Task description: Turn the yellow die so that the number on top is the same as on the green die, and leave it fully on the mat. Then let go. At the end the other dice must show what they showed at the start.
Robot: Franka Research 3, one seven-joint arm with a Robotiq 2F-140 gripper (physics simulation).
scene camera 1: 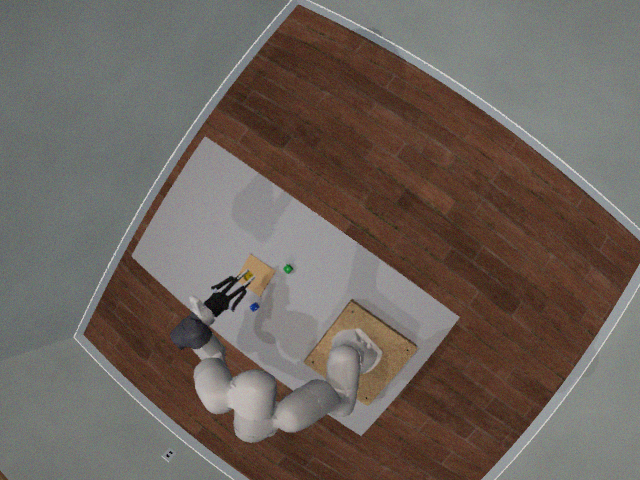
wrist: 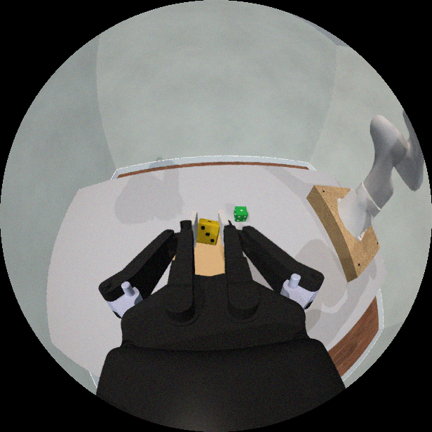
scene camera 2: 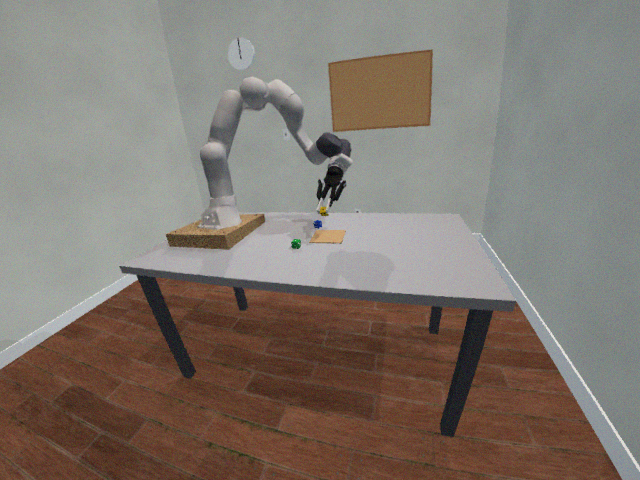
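Note:
My gripper [scene camera 1: 246,275] [scene camera 2: 323,208] [wrist: 207,218] is shut on the yellow die [scene camera 1: 249,275] [scene camera 2: 323,211] [wrist: 207,232] and holds it up in the air, with the arm's hand tilted. In the wrist view the die shows three black pips on the face toward the camera and one pip on the narrow face beyond it. The orange mat [scene camera 1: 262,272] [scene camera 2: 330,237] [wrist: 209,265] lies below. The green die [scene camera 1: 287,268] [scene camera 2: 295,243] [wrist: 240,213] stands on the table off the mat, with one white pip on top. The blue die [scene camera 1: 254,306] [scene camera 2: 317,224] stands near another side of the mat; its top number is too small to read.
The arm's base stands on a wooden board [scene camera 1: 392,348] [scene camera 2: 199,239] [wrist: 337,235] on the grey table [scene camera 1: 206,206] [scene camera 2: 413,248] [wrist: 90,280]. The arm reaches over the table's edge. A brown board [scene camera 2: 382,93] hangs on the wall.

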